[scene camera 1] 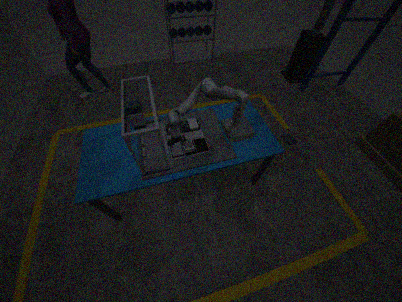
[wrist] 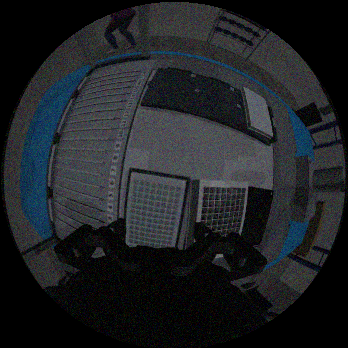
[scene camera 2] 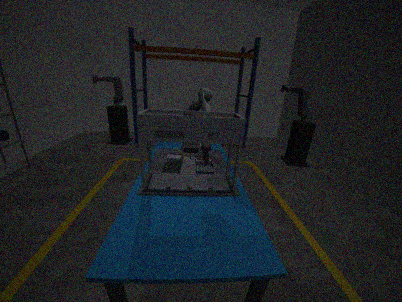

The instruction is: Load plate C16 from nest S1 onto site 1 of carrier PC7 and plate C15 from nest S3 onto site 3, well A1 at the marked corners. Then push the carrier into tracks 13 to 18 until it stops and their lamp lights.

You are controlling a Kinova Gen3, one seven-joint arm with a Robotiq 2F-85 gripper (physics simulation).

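Frame: origin at the arm's base, x ahead, y left, z up, level; centimetres.
Where they show: gripper, fingertip midpoint: [scene camera 1: 177, 145] [wrist: 159, 228] [scene camera 2: 204, 162]; arm's base, link origin: [scene camera 1: 236, 122] [wrist: 314, 180].
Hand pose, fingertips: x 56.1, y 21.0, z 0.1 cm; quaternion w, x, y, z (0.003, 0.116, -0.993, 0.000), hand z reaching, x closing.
Each offset is from my fingertips to the top centre of the thing. "*": to the spot under its first point. Level surfaces: height alone.
My gripper [wrist: 159, 228] [scene camera 1: 177, 140] is open, with nothing held. Its fingertips show at either side of a light plate with rows of wells @(* dx +1.1, dy -1.8, dz -4.7 cm) [wrist: 156, 204] in the wrist view; whether they are level with it or above it is hard to tell. Right of that plate is a white grid-like plate @(dx -8.5, dy -2.0, dz -0.6 cm) [wrist: 223, 204]. Both lie at the front, beside a black empty nest @(dx -20.3, dy -2.8, dz -4.7 cm) [wrist: 259, 212] [scene camera 1: 201, 145]. A long dark carrier @(dx -5.5, dy -26.3, dz -3.3 cm) [wrist: 197, 95] [scene camera 2: 172, 165] lies behind, with a white plate @(dx -15.7, dy -28.4, dz -3.3 cm) [wrist: 259, 112] [scene camera 1: 193, 123] at its right end. The track deck [wrist: 90, 150] [scene camera 1: 154, 151] is at the left. Plate codes and track numbers are unreadable.
A tall open frame [scene camera 1: 152, 95] [scene camera 2: 190, 124] stands over the track deck. The arm's base [scene camera 1: 240, 129] is at the right end of the blue table @(dz -7.6 cm) [scene camera 1: 100, 170] [scene camera 2: 187, 240]. A person [scene camera 1: 79, 40] [wrist: 120, 27] stands beyond the table. The scene is dim and grainy.
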